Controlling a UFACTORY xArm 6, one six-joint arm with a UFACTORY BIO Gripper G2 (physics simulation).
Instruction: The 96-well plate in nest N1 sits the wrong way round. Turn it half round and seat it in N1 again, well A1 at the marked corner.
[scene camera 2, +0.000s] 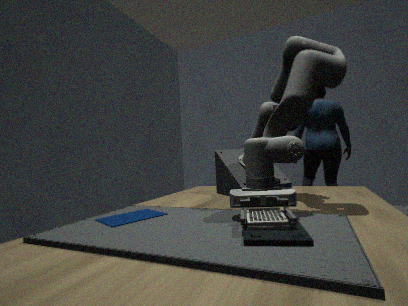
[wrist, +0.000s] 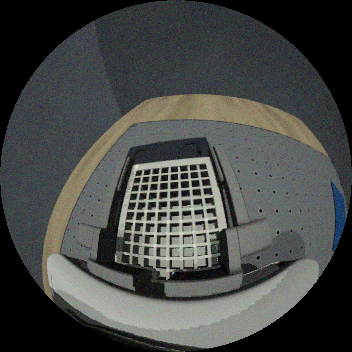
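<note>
The white 96-well plate (scene camera 2: 266, 216) (wrist: 172, 192) is level, gripped along its two long sides. It is low over nest N1 (scene camera 2: 278, 238) (wrist: 170, 150), a dark block on the grey perforated board. The near end of the nest shows beyond the plate. Whether the plate touches the nest cannot be told. My gripper (scene camera 2: 269, 219) (wrist: 172, 205) is shut on the plate and points down. The plate's lower edges and most of the nest are hidden. Well A1 and the marked corner cannot be made out.
The grey board (scene camera 2: 165, 240) (wrist: 280, 175) lies on the wooden table (scene camera 2: 100, 280) (wrist: 200, 106). A flat blue rectangle (scene camera 2: 131, 217) (wrist: 339, 215) lies on the board, to the left in the scene view. A person (scene camera 2: 325, 135) stands behind the arm.
</note>
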